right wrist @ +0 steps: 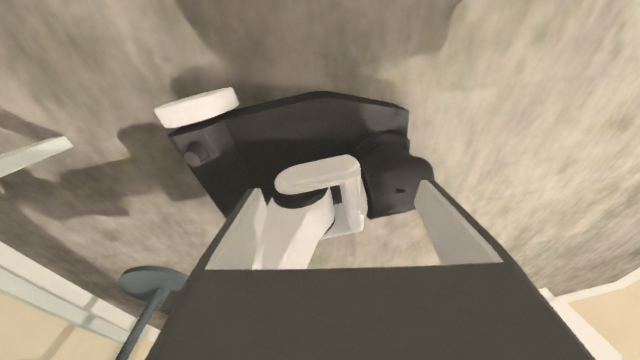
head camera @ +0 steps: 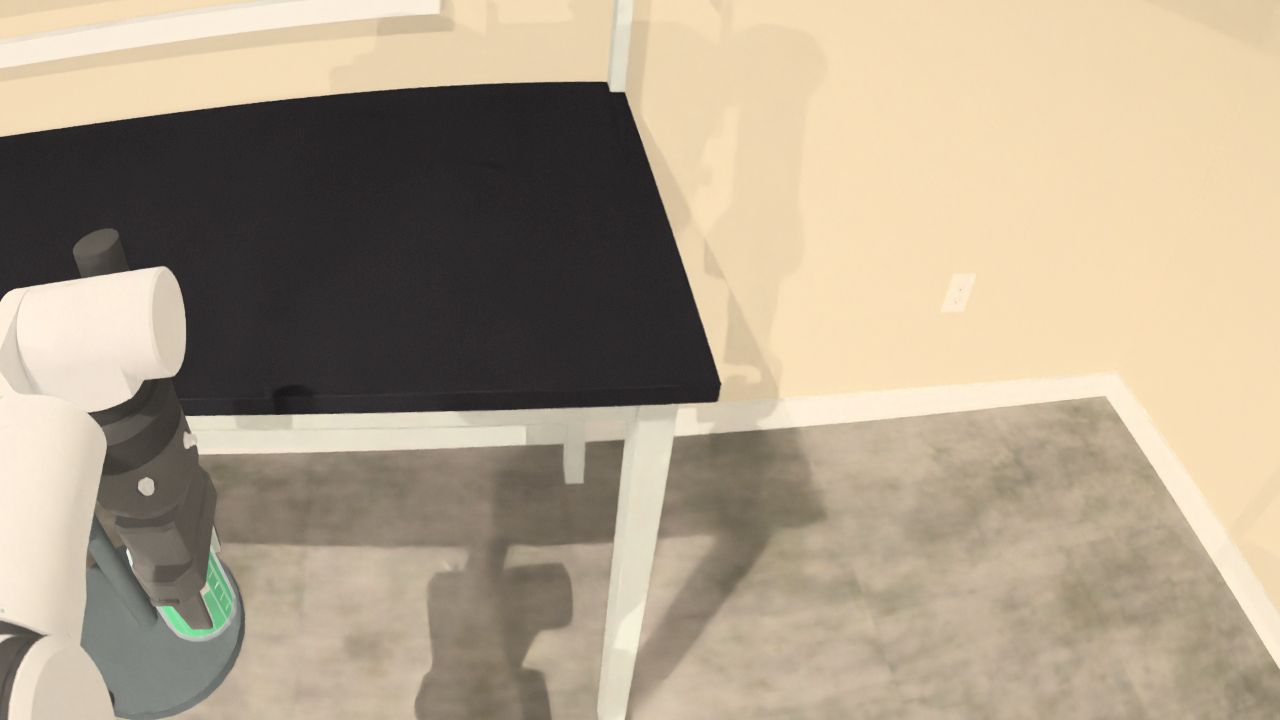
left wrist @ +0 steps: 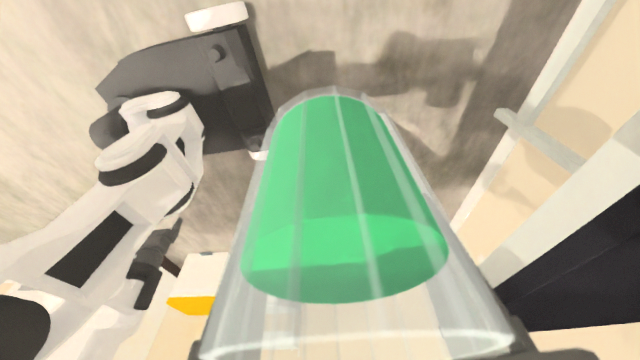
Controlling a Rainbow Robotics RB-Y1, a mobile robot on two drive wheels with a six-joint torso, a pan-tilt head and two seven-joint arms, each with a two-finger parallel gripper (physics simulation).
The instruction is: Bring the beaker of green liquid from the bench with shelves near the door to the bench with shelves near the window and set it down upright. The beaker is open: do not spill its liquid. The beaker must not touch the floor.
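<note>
The beaker of green liquid [head camera: 223, 598] [left wrist: 345, 200] is clear and roughly upright, with the liquid well below its rim. My left gripper [head camera: 198, 608] [left wrist: 357, 350] is shut on it, holding it above the floor in front of the bench, outside its front edge. The bench [head camera: 402, 250] [left wrist: 590, 280] has a black top and pale legs; which of the two benches it is, I cannot tell. My right gripper [right wrist: 338, 195] is open and empty over the floor and my own base.
A blue-grey stand with a round disc [head camera: 170, 671] [right wrist: 145, 280] and a thin pole is below and beside the beaker in the head view. A pale upright post [head camera: 620, 44] rises at the bench's back right corner. A bench leg [head camera: 637, 555] stands at the front right, near the wall [head camera: 1029, 179].
</note>
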